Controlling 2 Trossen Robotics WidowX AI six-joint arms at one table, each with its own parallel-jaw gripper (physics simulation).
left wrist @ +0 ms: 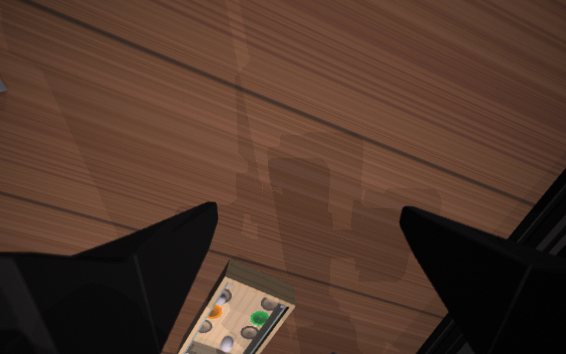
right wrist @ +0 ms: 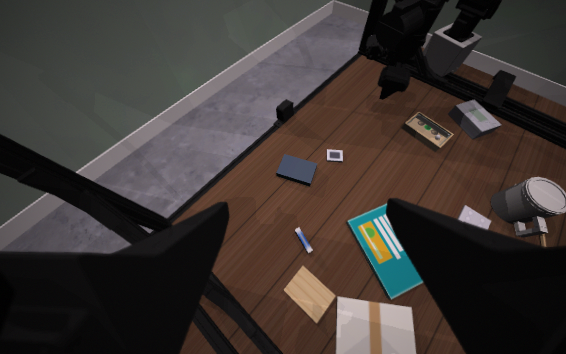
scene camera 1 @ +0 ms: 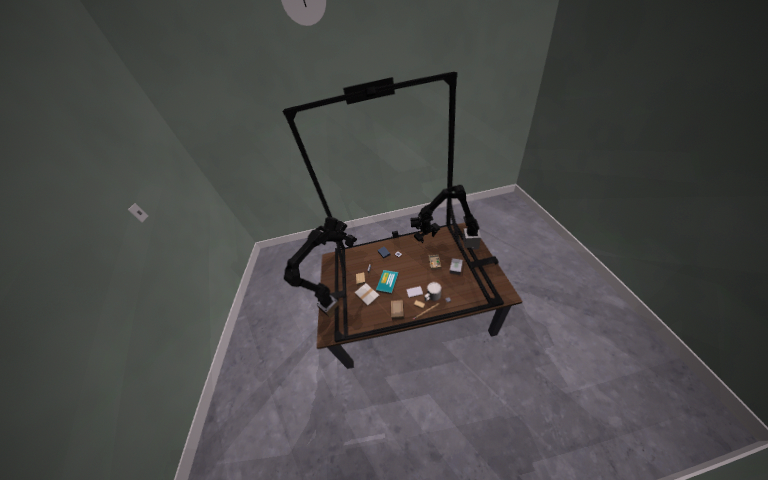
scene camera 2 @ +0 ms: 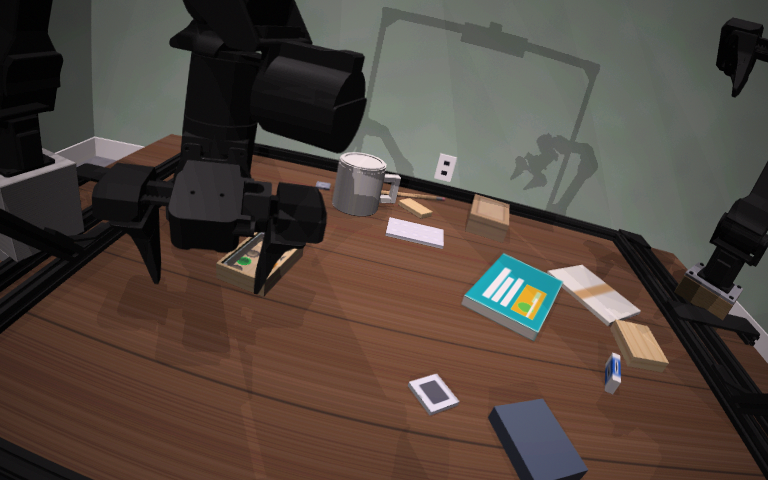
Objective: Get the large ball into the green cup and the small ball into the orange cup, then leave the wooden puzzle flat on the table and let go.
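Pixels of known places: left gripper, fingertip midpoint: point(left wrist: 308, 212) point(right wrist: 384, 87) point(scene camera 1: 427, 240) point(scene camera 2: 206, 286); right gripper, fingertip midpoint: point(right wrist: 306, 207); left arm's base at its link origin: point(right wrist: 458, 34) point(scene camera 1: 472, 232) point(scene camera 2: 19, 163); right arm's base at its link origin: point(scene camera 1: 326, 302) point(scene camera 2: 715, 280).
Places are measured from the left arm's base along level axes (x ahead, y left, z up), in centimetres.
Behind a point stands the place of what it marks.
The wooden puzzle point(scene camera 1: 434, 261) @[x 26.8, y 16.7, z -9.6 cm] point(scene camera 2: 237, 278) @[x 26.9, y 11.0, z -10.3 cm] point(left wrist: 260, 282) @[x 27.4, y 11.0, z -10.2 cm] point(right wrist: 420, 138) @[x 30.1, y 17.1, z -10.6 cm] is a shallow tray lying flat on the table. Its green cup point(scene camera 2: 244, 260) @[x 25.9, y 13.8, z -9.6 cm] point(left wrist: 259, 318) @[x 25.5, y 13.9, z -9.6 cm] point(right wrist: 427, 127) @[x 26.4, y 15.9, z -9.6 cm] and orange cup point(left wrist: 215, 312) @[x 29.2, y 15.4, z -9.6 cm] show among grey cups. In the left wrist view, a larger pale ball point(left wrist: 227, 343) @[x 25.9, y 19.0, z -10.2 cm] lies near the lower frame edge, and a smaller pale ball point(left wrist: 221, 300) @[x 29.1, y 14.9, z -10.5 cm] lies just above the orange cup, both apart from the coloured cups. My left gripper point(scene camera 2: 208, 287) @[x 30.8, y 1.1, z -4.1 cm] point(left wrist: 308, 212) @[x 30.8, y 1.1, z -4.1 cm] is open and empty above the table, near the puzzle. My right gripper point(right wrist: 306, 207) @[x 76.3, y 23.2, z 23.7 cm] is open and empty, high and far from the puzzle.
A grey box point(scene camera 1: 456, 266) @[x 12.9, y 22.7, z -8.1 cm] point(right wrist: 479, 119) @[x 14.0, y 22.6, z -8.1 cm] stands beside the puzzle. A grey mug point(scene camera 2: 357, 189) @[x 29.6, y 38.5, z -6.7 cm] point(right wrist: 520, 200) @[x 31.8, y 40.5, z -5.0 cm], teal book point(scene camera 2: 492, 294) @[x 55.1, y 27.9, z -10.0 cm], dark block point(scene camera 2: 535, 438) @[x 63.3, y 5.5, z -9.7 cm], white framed square point(scene camera 2: 433, 393) @[x 52.7, y 7.5, z -10.9 cm] and wooden box point(scene camera 2: 488, 217) @[x 50.6, y 48.7, z -8.0 cm] are spread over the table. Black rails run along the table edges.
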